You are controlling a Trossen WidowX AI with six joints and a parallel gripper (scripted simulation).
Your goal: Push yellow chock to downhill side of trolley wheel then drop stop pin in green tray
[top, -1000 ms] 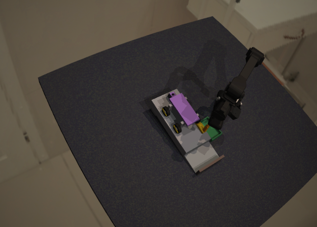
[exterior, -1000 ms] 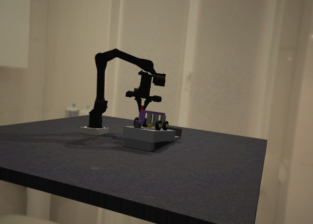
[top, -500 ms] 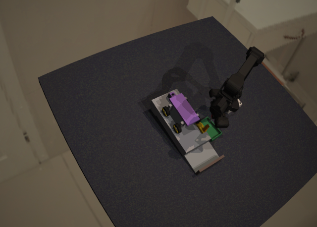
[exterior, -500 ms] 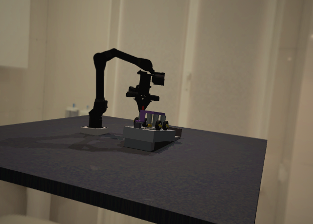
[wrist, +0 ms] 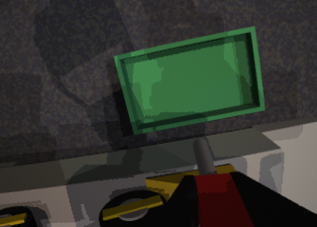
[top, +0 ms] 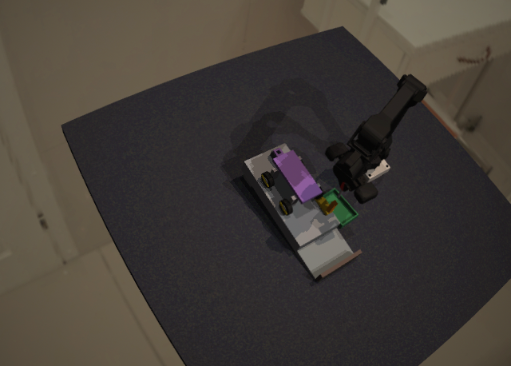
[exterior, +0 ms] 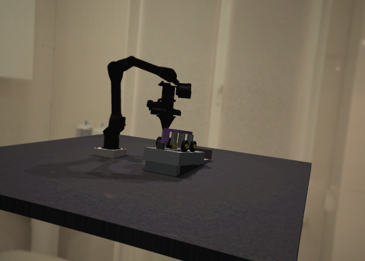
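Now: the green tray 140 mm below my gripper tip and 20 mm behind it. From my gripper tip the other things lie so: purple trolley: 120 mm ahead, 70 mm to the right, 20 mm below; red-headed stop pin: right at my gripper tip; yellow chock: 50 mm below, 50 mm ahead, 10 mm to the left.
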